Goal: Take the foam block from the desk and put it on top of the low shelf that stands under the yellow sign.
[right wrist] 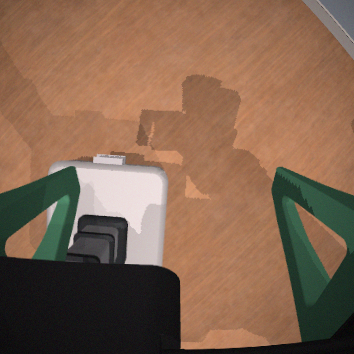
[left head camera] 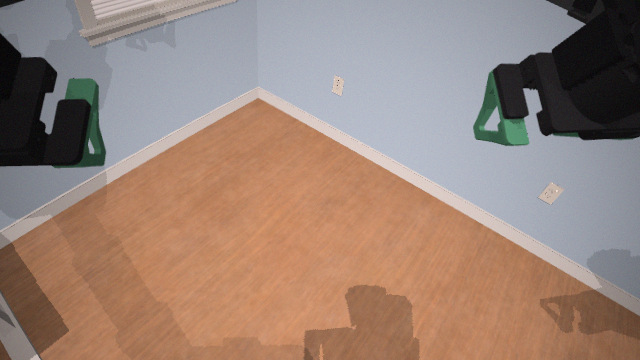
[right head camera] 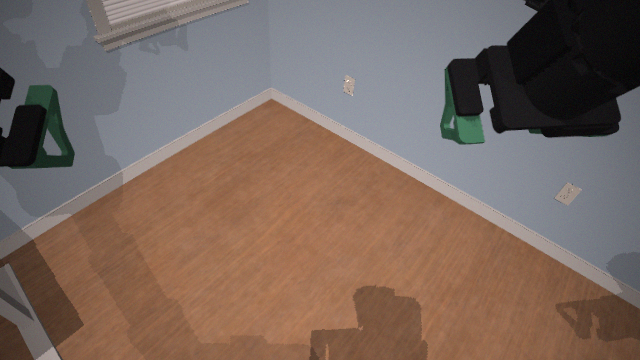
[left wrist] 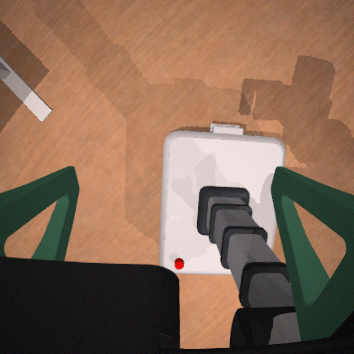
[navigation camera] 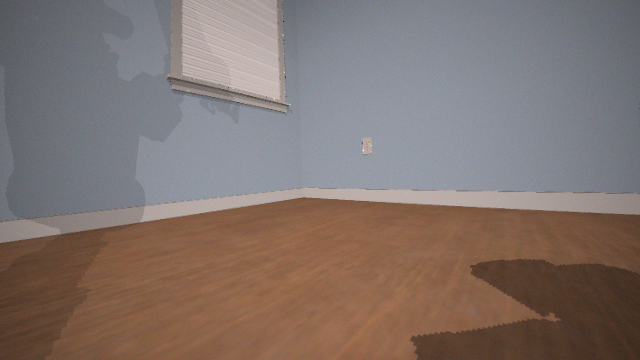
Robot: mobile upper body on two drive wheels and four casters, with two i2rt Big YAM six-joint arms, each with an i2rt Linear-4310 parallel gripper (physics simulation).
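Frame: origin at the left arm's base, x ahead, y left, z up, level; centimetres.
Seen in the pictures: left gripper, fingertip midpoint: [left head camera: 48, 159] [right head camera: 23, 161] [left wrist: 174, 176]; right gripper, fingertip midpoint: [right wrist: 175, 177] [left head camera: 515, 131] [right head camera: 486, 129].
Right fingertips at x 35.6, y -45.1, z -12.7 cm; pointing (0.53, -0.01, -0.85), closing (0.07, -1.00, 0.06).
A point is followed by its place in that frame.
The foam block, the low shelf and the yellow sign do not show in these views. No desk top shows; a pale bar [left head camera: 19, 320] [right head camera: 31, 325] [left wrist: 37, 106] at the left edge may be part of a desk's frame, but I cannot tell. My left gripper [left wrist: 174, 176] {y 0.1, x 31.8, z -15.0 cm} is open, its green fingers wide apart with nothing between them, held above the floor and beside my white base. My right gripper [right wrist: 175, 177] {y -45.1, x 35.6, z -12.7 cm} is open and empty too, high above the floor; in the head views it hangs at the upper right, in front of the blue wall.
Blue walls [left head camera: 425, 60] {y -91.3, x 160.4, z -65.4 cm} [navigation camera: 450, 90] {y -98.0, x 154.5, z -75.0 cm} meet in a corner ahead, with a white baseboard [left head camera: 400, 170] {y -96.7, x 154.0, z -135.9 cm} [navigation camera: 450, 198] {y -95.7, x 154.8, z -136.8 cm} along the wooden floor [left head camera: 280, 210] {y -22.6, x 125.4, z -141.0 cm} [navigation camera: 280, 265] {y -11.4, x 85.1, z -141.0 cm}. A window with blinds [navigation camera: 230, 50] {y 39.1, x 185.2, z -28.2 cm} is on the left wall. Wall outlets [left head camera: 338, 85] {y -56.1, x 190.5, z -100.6 cm} [left head camera: 551, 193] {y -154.1, x 105.4, z -100.8 cm} [navigation camera: 367, 146] {y -56.1, x 190.3, z -101.5 cm} show on the right wall.
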